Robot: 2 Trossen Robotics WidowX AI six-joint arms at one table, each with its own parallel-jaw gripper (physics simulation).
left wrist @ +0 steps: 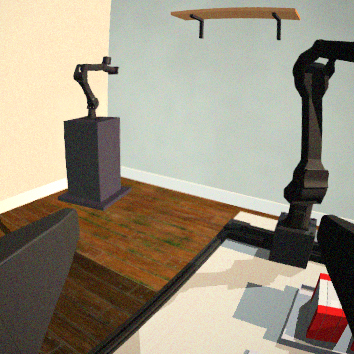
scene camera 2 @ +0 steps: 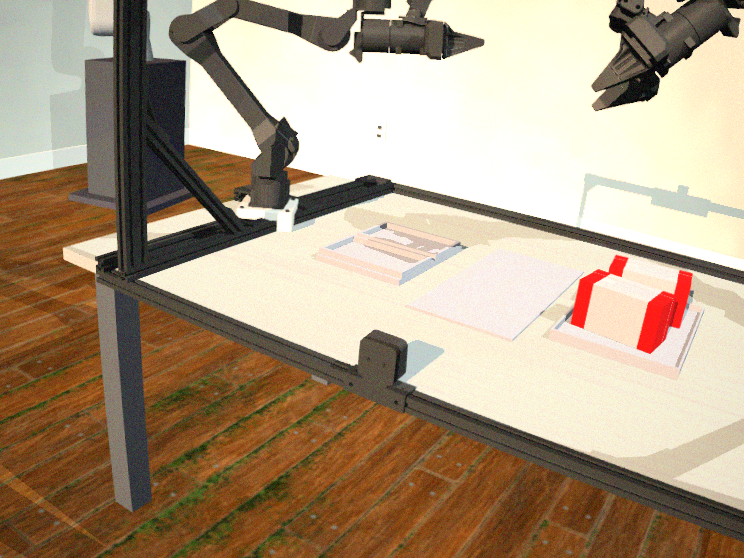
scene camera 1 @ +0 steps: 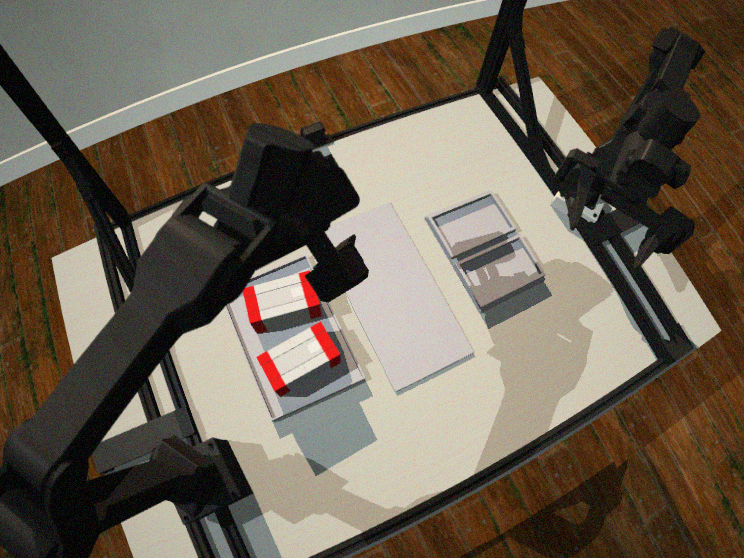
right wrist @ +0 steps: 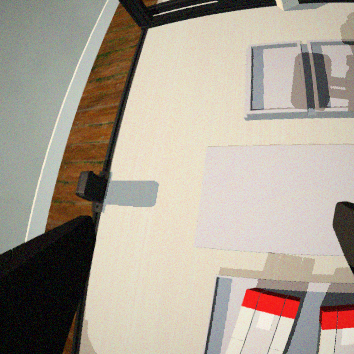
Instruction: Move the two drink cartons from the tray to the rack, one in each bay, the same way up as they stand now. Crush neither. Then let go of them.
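Seen in the pictures: left gripper, fingertip midpoint: [left wrist: 203, 225] [scene camera 2: 480, 41] [scene camera 1: 605, 248]; right gripper, fingertip midpoint: [scene camera 2: 593, 99] [right wrist: 218, 222]; left arm's base, origin of the base link: [scene camera 2: 268, 203]; right arm's base, origin of the base link: [left wrist: 297, 222] [scene camera 1: 197, 480].
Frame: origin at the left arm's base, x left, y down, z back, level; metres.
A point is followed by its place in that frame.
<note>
Two white cartons with red ends lie side by side, apart, in the tray [scene camera 1: 318, 400] @[x -0.228, y 0.024, z -0.648 m] [scene camera 2: 612, 354] @[x -0.447, y 0.028, z -0.514 m]. One carton [scene camera 1: 282, 300] @[x -0.365, y -0.038, z -0.550 m] [scene camera 2: 618, 306] @[x -0.398, y -0.019, z -0.527 m] [right wrist: 264, 322] @[x -0.354, y -0.038, z -0.525 m] is upper in scene camera 1; the other carton [scene camera 1: 300, 358] @[x -0.282, y -0.038, z -0.613 m] [left wrist: 325, 320] @[x -0.253, y -0.022, z -0.562 m] [right wrist: 340, 337] @[x -0.284, y -0.038, z -0.582 m] is lower. The shallow rack [scene camera 1: 513, 294] @[x -0.033, y 0.026, z -0.287 m] [scene camera 2: 360, 268] @[x -0.221, y 0.027, z -0.180 m] [right wrist: 277, 116] @[x -0.211, y 0.029, z -0.268 m] has two empty bays with a divider between them. My right gripper [scene camera 2: 594, 99] @[x -0.313, y -0.276, z -0.466 m] [right wrist: 218, 222] @[x -0.313, y -0.276, z -0.466 m] is open and empty, high above the table on the tray side; its arm hides a tray corner in scene camera 1. My left gripper [scene camera 1: 606, 245] @[x 0.000, y -0.325, z -0.350 m] [scene camera 2: 482, 42] @[x 0.000, y -0.325, z -0.350 m] [left wrist: 203, 225] @[x 0.000, y -0.325, z -0.350 m] is open and empty, raised near its base.
A thin flat panel [scene camera 1: 408, 300] [scene camera 2: 498, 294] [right wrist: 275, 200] lies between tray and rack. A small black block [scene camera 1: 312, 130] @[x -0.544, y -0.019, z -0.219 m] [scene camera 2: 381, 354] @[x -0.561, y -0.006, z -0.211 m] [right wrist: 91, 186] @[x -0.538, y -0.005, z -0.223 m] sits on the table's edge frame. Black upright posts [scene camera 2: 129, 150] @[x -0.322, y -0.153, z 0.147 m] rise at the table's ends.
</note>
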